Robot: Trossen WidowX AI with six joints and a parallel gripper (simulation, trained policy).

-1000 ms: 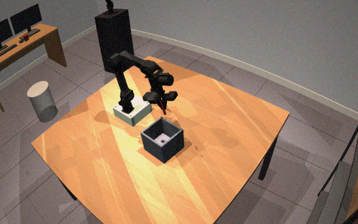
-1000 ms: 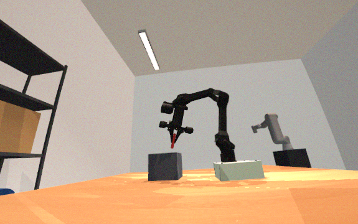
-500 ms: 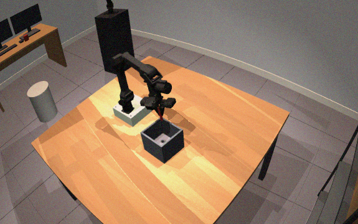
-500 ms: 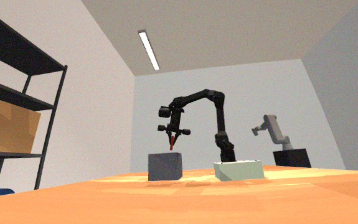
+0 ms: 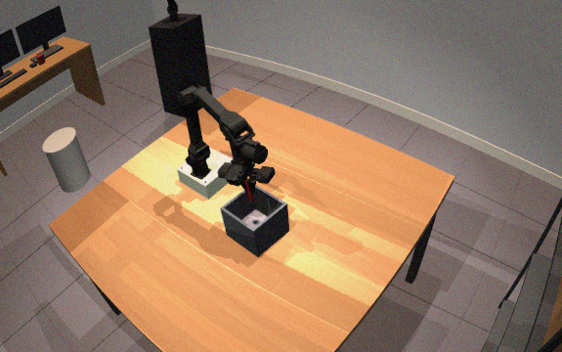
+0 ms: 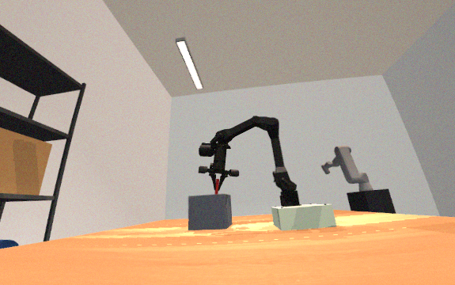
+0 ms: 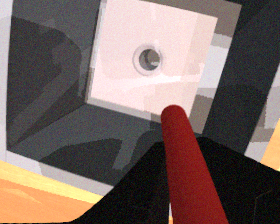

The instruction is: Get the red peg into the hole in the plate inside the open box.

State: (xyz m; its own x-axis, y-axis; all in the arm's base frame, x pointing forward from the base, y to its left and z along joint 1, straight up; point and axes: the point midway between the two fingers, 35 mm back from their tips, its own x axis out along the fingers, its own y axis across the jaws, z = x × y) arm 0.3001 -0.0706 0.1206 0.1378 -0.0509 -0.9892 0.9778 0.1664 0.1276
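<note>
Now: gripper tip 110 mm above the pale plate, 30 mm to the left of it and 30 mm short of it. Round my gripper tip: red peg: 10 mm above.
</note>
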